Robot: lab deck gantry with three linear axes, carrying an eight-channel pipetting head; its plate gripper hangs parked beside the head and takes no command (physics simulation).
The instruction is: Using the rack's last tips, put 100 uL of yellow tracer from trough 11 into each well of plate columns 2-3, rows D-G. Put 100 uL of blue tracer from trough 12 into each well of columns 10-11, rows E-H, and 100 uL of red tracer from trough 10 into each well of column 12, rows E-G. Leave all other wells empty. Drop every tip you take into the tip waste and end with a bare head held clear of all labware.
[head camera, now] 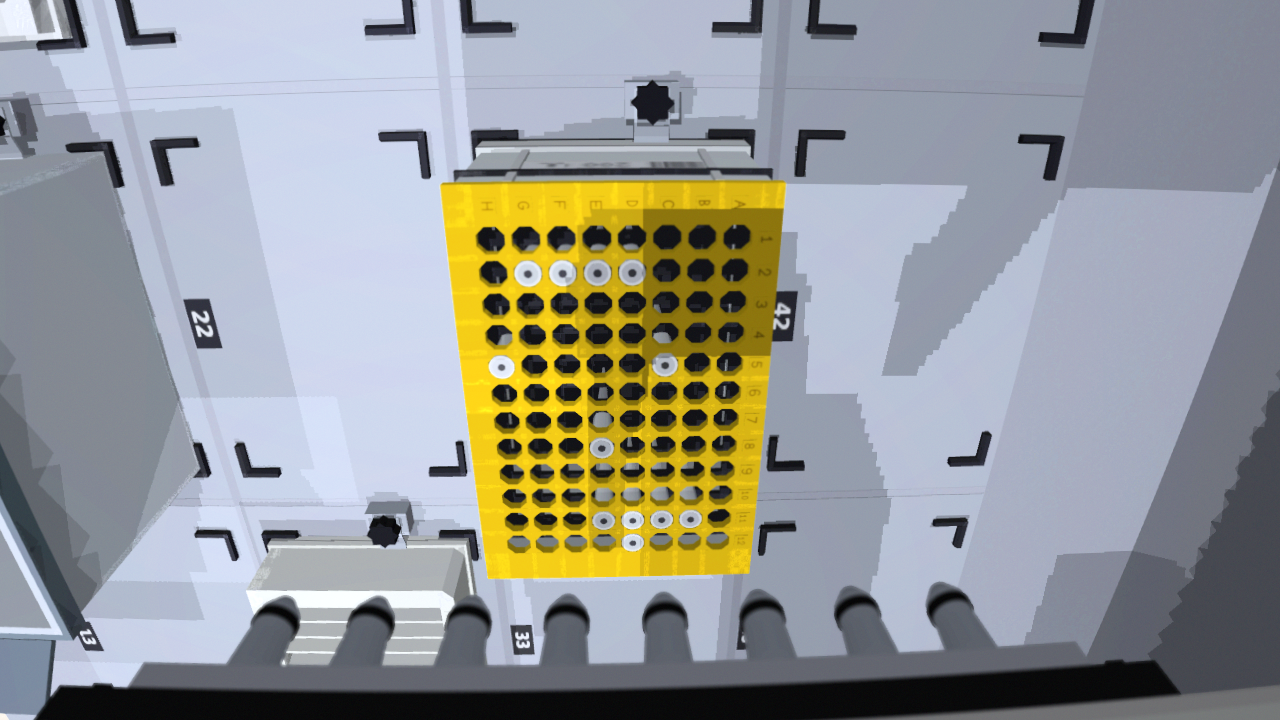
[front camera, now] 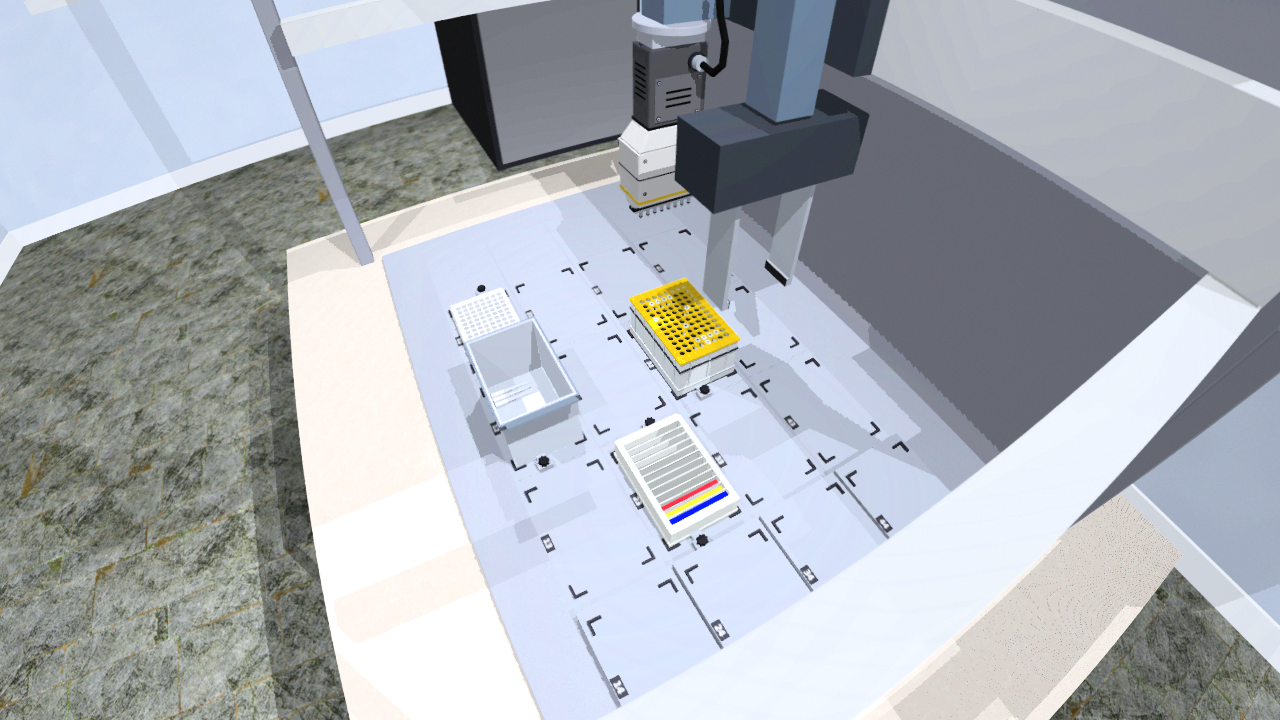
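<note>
The head's nozzles [front camera: 662,205] [head camera: 666,626] are bare and high over the far deck, behind the yellow tip rack [front camera: 726,342] [head camera: 617,562]. White tips in the rack show at D2-G2, C5, H5, E8, B11-E11 and D12. The white plate [front camera: 452,308] stands at the far left; no colour shows in its wells in the front view. The tip waste bin [front camera: 546,432] [head camera: 80,340] adjoins its near side. The trough rack [front camera: 640,485] [head camera: 358,573] holds a red [front camera: 689,496], a yellow [front camera: 696,501] and a blue strip [front camera: 699,507]. The parked gripper [front camera: 750,291] is open, its fingers apart.
The gripper's dark body [front camera: 774,152] hangs beside the head at the right. Black knobs [front camera: 704,390] [head camera: 651,102] and corner brackets stand on the deck. A grey wall [front camera: 895,250] bounds the right side, and a frame post [front camera: 322,143] rises at the far left corner.
</note>
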